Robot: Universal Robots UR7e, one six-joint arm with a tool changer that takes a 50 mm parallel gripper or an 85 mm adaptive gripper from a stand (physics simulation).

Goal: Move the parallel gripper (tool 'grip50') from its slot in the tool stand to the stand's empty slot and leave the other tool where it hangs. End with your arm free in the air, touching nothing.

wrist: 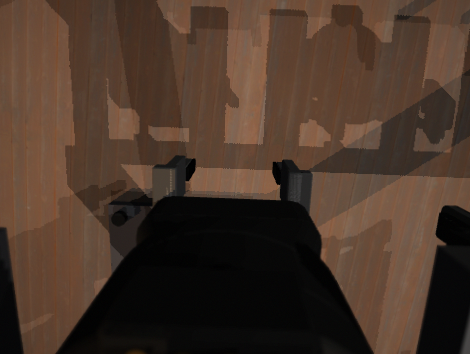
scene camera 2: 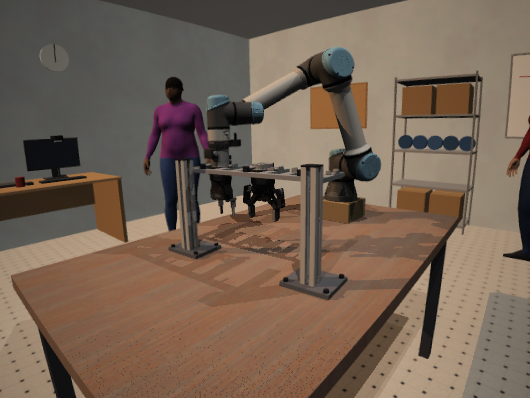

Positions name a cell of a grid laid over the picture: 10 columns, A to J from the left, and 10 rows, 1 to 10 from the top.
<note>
In view: an adaptive gripper (scene camera 2: E5) and a parallel gripper (scene camera 2: E5).
The parallel gripper also shows in the wrist view (wrist: E8).
</note>
